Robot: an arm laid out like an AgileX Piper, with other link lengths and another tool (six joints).
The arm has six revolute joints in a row. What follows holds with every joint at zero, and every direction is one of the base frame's. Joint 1 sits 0.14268 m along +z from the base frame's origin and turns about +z. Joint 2 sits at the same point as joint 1 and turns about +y. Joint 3 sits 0.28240 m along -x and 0.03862 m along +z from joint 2 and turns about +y. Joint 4 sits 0.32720 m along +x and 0.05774 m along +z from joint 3 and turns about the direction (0.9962, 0, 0.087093). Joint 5 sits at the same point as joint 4 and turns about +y. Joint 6 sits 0.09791 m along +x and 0.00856 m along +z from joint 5 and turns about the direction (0.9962, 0, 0.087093). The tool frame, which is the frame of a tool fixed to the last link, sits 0.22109 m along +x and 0.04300 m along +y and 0.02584 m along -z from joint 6; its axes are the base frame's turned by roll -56.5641, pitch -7.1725 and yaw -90.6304 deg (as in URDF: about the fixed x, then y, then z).
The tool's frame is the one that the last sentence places.
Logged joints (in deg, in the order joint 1, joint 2, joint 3, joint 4, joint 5, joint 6), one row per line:
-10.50, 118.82, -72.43, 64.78, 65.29, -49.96
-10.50, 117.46, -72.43, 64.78, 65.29, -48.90
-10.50, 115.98, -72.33, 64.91, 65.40, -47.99
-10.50, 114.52, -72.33, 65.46, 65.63, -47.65
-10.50, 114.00, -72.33, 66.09, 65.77, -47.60
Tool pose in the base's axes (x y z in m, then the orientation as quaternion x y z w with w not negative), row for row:
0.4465, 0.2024, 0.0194, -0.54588, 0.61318, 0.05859, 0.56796
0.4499, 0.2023, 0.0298, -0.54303, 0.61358, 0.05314, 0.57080
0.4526, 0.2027, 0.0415, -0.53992, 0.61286, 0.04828, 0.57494
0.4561, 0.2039, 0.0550, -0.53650, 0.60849, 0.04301, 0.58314
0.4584, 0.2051, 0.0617, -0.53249, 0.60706, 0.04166, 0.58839
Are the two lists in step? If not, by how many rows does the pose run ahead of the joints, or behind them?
They are in step.
